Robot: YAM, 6 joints.
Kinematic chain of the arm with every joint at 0, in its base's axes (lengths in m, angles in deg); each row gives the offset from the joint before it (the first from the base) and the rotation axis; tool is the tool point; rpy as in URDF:
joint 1: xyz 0 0 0.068 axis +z
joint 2: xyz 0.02 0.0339 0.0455 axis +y
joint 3: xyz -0.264 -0.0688 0 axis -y
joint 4: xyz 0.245 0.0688 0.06 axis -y
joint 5: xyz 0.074 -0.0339 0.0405 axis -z
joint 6: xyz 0.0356 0 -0.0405 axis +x
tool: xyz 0 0 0 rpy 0 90 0
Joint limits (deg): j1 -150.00..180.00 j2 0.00..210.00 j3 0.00..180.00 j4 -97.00..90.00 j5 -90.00..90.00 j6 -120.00..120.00
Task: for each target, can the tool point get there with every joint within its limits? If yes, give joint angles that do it. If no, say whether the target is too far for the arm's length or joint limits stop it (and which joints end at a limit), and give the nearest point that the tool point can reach.
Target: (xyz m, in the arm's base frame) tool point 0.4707 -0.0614 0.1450
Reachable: yes | joints -10.91 126.62 82.82 9.02 -54.04 89.56
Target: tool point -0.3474 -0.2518 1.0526
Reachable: no: too far | nearest point -0.2186 -0.1584 0.6873 | short by 0.398 m
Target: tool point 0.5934 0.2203 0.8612
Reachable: no: too far | nearest point 0.3907 0.1451 0.5975 | short by 0.341 m
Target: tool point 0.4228 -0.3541 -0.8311
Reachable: no: too far | nearest point 0.2875 -0.2408 -0.3576 | short by 0.505 m
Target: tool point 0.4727 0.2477 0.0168
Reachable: yes | joints 25.12 153.42 97.68 28.51 -41.44 -99.30
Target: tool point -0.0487 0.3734 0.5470
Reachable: yes | joints 92.32 112.68 147.35 -33.89 -70.51 50.81
